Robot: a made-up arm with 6 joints. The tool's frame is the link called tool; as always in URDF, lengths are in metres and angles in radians. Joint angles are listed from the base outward.
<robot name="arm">
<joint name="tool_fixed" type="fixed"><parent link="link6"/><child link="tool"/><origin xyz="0 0 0" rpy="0 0 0"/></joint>
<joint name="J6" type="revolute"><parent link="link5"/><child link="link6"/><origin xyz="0 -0.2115 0" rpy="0 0 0"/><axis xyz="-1 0 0"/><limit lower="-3.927" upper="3.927"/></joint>
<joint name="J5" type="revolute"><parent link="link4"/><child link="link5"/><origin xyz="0.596 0 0" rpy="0 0 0"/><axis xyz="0 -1 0"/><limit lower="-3.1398" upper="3.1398"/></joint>
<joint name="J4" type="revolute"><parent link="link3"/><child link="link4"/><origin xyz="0 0 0" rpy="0 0 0"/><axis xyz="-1 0 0"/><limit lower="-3.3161" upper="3.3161"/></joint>
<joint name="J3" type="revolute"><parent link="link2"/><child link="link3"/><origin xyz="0 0 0.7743" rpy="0 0 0"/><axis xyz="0 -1 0"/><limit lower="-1.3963" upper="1.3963"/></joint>
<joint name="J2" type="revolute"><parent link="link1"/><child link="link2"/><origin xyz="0 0 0" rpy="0 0 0"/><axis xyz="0 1 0"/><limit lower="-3.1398" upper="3.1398"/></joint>
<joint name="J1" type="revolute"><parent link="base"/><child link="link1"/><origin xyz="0 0 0.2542" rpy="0 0 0"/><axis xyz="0 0 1"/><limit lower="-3.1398" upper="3.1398"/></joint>
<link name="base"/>
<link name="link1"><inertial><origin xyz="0.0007 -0.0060 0.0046"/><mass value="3.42"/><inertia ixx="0.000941" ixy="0" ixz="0" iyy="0.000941" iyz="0" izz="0.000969"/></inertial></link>
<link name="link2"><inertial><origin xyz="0.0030 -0.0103 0.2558"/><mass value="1.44"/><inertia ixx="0.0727" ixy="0" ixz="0" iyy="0.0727" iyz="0" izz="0.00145"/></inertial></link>
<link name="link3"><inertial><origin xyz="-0.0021 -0.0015 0.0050"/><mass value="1.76"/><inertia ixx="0.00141" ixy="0" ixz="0" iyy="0.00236" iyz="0" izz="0.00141"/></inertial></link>
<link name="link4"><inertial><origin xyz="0.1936 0.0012 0.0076"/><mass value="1.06"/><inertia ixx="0.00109" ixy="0" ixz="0" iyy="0.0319" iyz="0" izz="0.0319"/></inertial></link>
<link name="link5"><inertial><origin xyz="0.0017 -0.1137 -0.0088"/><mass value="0.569"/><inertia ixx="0.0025" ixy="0" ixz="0" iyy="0.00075" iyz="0" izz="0.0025"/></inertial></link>
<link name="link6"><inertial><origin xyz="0.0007 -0.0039 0.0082"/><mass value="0.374"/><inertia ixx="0.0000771" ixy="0" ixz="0" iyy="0.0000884" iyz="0" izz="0.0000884"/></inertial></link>
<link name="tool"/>
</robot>
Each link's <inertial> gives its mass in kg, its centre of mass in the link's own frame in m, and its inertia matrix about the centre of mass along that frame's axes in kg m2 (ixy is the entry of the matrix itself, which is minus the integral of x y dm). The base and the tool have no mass. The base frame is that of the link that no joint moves.
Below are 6 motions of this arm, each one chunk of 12 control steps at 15 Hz.
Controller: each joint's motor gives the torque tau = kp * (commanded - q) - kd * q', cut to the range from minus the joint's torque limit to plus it. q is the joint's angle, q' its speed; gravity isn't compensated. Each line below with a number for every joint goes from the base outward.
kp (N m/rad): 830 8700 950 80 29 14
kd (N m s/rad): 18 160 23 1.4 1.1 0.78
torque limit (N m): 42 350 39 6.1 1.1 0.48
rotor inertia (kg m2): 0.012 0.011 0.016 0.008 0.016 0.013
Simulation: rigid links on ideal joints. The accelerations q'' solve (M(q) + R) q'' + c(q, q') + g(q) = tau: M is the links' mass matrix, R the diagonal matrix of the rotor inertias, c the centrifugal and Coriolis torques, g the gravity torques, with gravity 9.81 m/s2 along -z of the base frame. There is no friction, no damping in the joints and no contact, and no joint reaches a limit. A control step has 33 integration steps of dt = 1/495 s. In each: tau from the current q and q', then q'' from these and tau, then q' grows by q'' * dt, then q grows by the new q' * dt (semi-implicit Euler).
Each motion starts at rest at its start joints. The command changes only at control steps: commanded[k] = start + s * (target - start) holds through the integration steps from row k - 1 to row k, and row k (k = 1, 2, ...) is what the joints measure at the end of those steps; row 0 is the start. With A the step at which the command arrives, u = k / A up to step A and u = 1 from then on. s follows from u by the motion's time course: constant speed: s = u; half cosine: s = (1 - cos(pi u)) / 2; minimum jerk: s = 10 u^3 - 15 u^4 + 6 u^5; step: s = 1 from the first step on.
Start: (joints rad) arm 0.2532 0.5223 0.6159 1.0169 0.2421 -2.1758
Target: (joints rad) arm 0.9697 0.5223 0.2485 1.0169 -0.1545 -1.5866
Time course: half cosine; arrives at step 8
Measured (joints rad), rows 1 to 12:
1: 0.2747 0.5258 0.5933 0.9971 0.2274 -2.1613
2: 0.3473 0.5266 0.5513 0.9862 0.1869 -2.1144
3: 0.4733 0.5273 0.4915 0.9934 0.1267 -2.0340
4: 0.6299 0.5282 0.4196 1.0057 0.0545 -1.9302
5: 0.7828 0.5280 0.3495 1.0181 -0.0206 -1.8171
6: 0.9024 0.5272 0.2907 1.0258 -0.0872 -1.7126
7: 0.9712 0.5262 0.2521 1.0241 -0.1336 -1.6349
8: 0.9873 0.5254 0.2397 1.0203 -0.1521 -1.5973
9: 0.9720 0.5250 0.2407 1.0097 -0.1539 -1.5888
10: 0.9615 0.5250 0.2405 0.9998 -0.1541 -1.5888
11: 0.9667 0.5251 0.2404 1.0052 -0.1540 -1.5890
12: 0.9731 0.5250 0.2407 1.0116 -0.1539 -1.5884

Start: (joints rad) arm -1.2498 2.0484 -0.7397 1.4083 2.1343 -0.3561
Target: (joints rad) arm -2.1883 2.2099 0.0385 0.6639 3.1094 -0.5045
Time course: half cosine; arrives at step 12
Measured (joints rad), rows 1 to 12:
1: -1.2637 2.0540 -0.7183 1.3969 2.1486 -0.3594
2: -1.3130 2.0621 -0.6780 1.3571 2.1934 -0.3662
3: -1.3969 2.0750 -0.6151 1.2959 2.2665 -0.3767
4: -1.5003 2.0918 -0.5345 1.2189 2.3632 -0.3910
5: -1.6156 2.1113 -0.4414 1.1316 2.4775 -0.4081
6: -1.7393 2.1321 -0.3417 1.0382 2.6021 -0.4269
7: -1.8637 2.1530 -0.2424 0.9439 2.7287 -0.4461
8: -1.9779 2.1724 -0.1501 0.8554 2.8484 -0.4641
9: -2.0728 2.1891 -0.0707 0.7793 2.9529 -0.4800
10: -2.1434 2.2019 -0.0097 0.7204 3.0344 -0.4926
11: -2.1857 2.2099 0.0286 0.6821 3.0870 -0.5010
12: -2.1963 2.2126 0.0417 0.6685 3.1071 -0.5049

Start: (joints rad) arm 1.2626 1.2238 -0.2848 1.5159 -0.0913 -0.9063
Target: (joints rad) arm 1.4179 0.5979 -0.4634 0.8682 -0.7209 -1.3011
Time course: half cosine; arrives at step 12
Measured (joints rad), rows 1 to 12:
1: 1.2645 1.2161 -0.2892 1.5021 -0.0996 -0.9109
2: 1.2715 1.1821 -0.2948 1.4654 -0.1292 -0.9265
3: 1.2849 1.1306 -0.3072 1.4113 -0.1778 -0.9541
4: 1.3033 1.0644 -0.3252 1.3423 -0.2412 -0.9917
5: 1.3239 0.9879 -0.3468 1.2630 -0.3157 -1.0368
6: 1.3445 0.9063 -0.3706 1.1782 -0.3966 -1.0867
7: 1.3643 0.8252 -0.3947 1.0943 -0.4784 -1.1378
8: 1.3827 0.7502 -0.4175 1.0173 -0.5554 -1.1866
9: 1.3983 0.6864 -0.4374 0.9521 -0.6221 -1.2296
10: 1.4099 0.6381 -0.4531 0.9023 -0.6736 -1.2640
11: 1.4167 0.6085 -0.4636 0.8710 -0.7064 -1.2873
12: 1.4186 0.5997 -0.4678 0.8619 -0.7187 -1.2980

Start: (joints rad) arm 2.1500 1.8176 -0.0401 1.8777 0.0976 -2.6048
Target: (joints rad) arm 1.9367 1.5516 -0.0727 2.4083 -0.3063 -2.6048
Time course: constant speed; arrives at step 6
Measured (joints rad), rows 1 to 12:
1: 2.1260 1.7720 -0.0387 1.9902 0.0431 -2.6046
2: 2.0797 1.7276 -0.0431 2.0661 -0.0291 -2.6034
3: 2.0310 1.6835 -0.0497 2.1492 -0.0964 -2.6040
4: 1.9947 1.6391 -0.0556 2.2363 -0.1638 -2.6043
5: 1.9664 1.5949 -0.0621 2.3283 -0.2311 -2.6042
6: 1.9356 1.5506 -0.0684 2.4182 -0.2985 -2.6040
7: 1.9195 1.5557 -0.0723 2.3960 -0.3048 -2.6047
8: 1.9265 1.5554 -0.0737 2.4054 -0.3032 -2.6054
9: 1.9415 1.5553 -0.0731 2.4091 -0.3035 -2.6048
10: 1.9459 1.5554 -0.0737 2.4122 -0.3036 -2.6043
11: 1.9394 1.5554 -0.0734 2.4085 -0.3035 -2.6043
12: 1.9326 1.5553 -0.0732 2.4054 -0.3034 -2.6047

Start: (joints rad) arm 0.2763 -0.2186 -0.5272 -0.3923 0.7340 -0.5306
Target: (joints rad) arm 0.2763 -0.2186 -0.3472 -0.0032 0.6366 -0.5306
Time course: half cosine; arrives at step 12
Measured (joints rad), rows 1 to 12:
1: 0.2763 -0.2186 -0.5318 -0.4039 0.7319 -0.5320
2: 0.2764 -0.2186 -0.5224 -0.3783 0.7271 -0.5331
3: 0.2764 -0.2187 -0.5067 -0.3416 0.7200 -0.5328
4: 0.2764 -0.2187 -0.4882 -0.3009 0.7102 -0.5327
5: 0.2764 -0.2187 -0.4661 -0.2518 0.6986 -0.5326
6: 0.2764 -0.2187 -0.4427 -0.2008 0.6861 -0.5325
7: 0.2764 -0.2187 -0.4195 -0.1507 0.6735 -0.5324
8: 0.2764 -0.2187 -0.3980 -0.1048 0.6616 -0.5323
9: 0.2764 -0.2187 -0.3796 -0.0665 0.6513 -0.5322
10: 0.2764 -0.2187 -0.3657 -0.0383 0.6433 -0.5322
11: 0.2764 -0.2186 -0.3572 -0.0221 0.6381 -0.5321
12: 0.2763 -0.2186 -0.3547 -0.0190 0.6360 -0.5322

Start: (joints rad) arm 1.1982 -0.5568 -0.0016 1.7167 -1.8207 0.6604
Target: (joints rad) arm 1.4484 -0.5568 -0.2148 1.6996 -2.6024 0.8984
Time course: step
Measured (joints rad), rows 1 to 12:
1: 1.3973 -0.5601 -0.1951 1.6655 -1.9770 0.7210
2: 1.4826 -0.5554 -0.2401 1.7374 -2.4064 0.8688
3: 1.4399 -0.5589 -0.2178 1.6878 -2.7323 0.9015
4: 1.4497 -0.5578 -0.2222 1.7066 -2.7699 0.9009
5: 1.4485 -0.5580 -0.2218 1.7024 -2.6222 0.9009
6: 1.4483 -0.5580 -0.2217 1.7026 -2.6005 0.9007
7: 1.4484 -0.5580 -0.2217 1.7029 -2.6022 0.9007
8: 1.4484 -0.5580 -0.2217 1.7027 -2.6024 0.9007
9: 1.4484 -0.5580 -0.2217 1.7028 -2.6024 0.9007
10: 1.4484 -0.5580 -0.2217 1.7028 -2.6024 0.9007
11: 1.4484 -0.5580 -0.2217 1.7028 -2.6024 0.9007
12: 1.4484 -0.5580 -0.2217 1.7028 -2.6024 0.9007

